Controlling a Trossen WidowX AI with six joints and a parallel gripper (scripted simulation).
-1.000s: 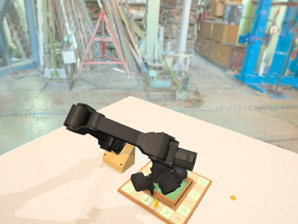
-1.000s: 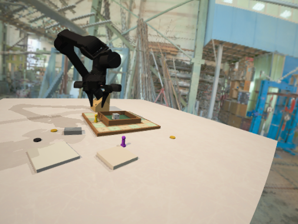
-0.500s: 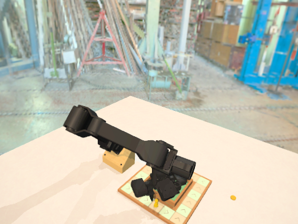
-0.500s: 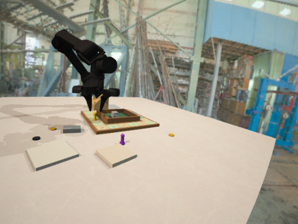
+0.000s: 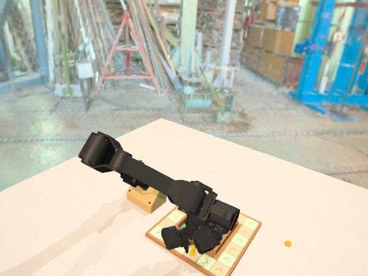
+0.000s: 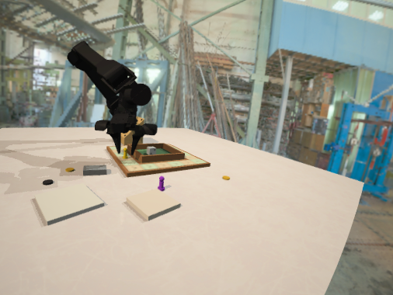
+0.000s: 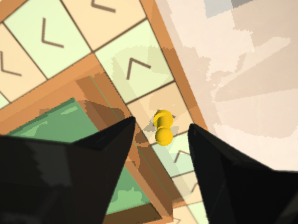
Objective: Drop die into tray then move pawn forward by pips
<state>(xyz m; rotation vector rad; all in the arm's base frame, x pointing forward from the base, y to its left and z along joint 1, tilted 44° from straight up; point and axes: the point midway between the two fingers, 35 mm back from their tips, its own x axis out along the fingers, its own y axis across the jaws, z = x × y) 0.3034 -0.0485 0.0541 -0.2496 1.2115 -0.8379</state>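
My gripper tip is 30 mm past the white die and 100 mm to the right of it. From my gripper tip the other things lie so: yellow pawn (right at my gripper tip); then green tray floor (30 mm behind, 110 mm to the left, 20 mm below); then grey block (80 mm ahead, 100 mm to the right, 20 mm below).
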